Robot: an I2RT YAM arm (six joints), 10 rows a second.
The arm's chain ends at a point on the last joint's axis. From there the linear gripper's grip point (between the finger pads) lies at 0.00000 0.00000 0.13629 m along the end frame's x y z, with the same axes.
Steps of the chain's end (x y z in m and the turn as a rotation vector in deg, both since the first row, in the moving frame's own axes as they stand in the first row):
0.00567 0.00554 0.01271 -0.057 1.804 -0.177
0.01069 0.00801 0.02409 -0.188 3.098 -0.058
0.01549 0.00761 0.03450 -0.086 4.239 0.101
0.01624 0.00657 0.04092 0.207 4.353 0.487
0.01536 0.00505 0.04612 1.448 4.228 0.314
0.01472 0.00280 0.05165 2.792 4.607 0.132
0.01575 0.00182 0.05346 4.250 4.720 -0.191
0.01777 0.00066 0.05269 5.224 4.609 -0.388
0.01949 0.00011 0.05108 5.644 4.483 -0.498
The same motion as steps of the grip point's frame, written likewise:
0.00996 0.00567 0.01264 -0.057 1.804 -0.177
0.01806 0.00845 0.02389 -0.188 3.098 -0.058
0.02556 0.00782 0.03413 -0.086 4.239 0.101
0.02659 0.00612 0.04053 0.207 4.353 0.487
0.02542 0.00164 0.04571 1.448 4.228 0.314
0.02567 -0.00382 0.05105 2.792 4.607 0.132
0.02694 -0.00829 0.05262 4.250 4.720 -0.191
0.02866 -0.01177 0.05168 5.224 4.609 -0.388
0.03007 -0.01333 0.05000 5.644 4.483 -0.498

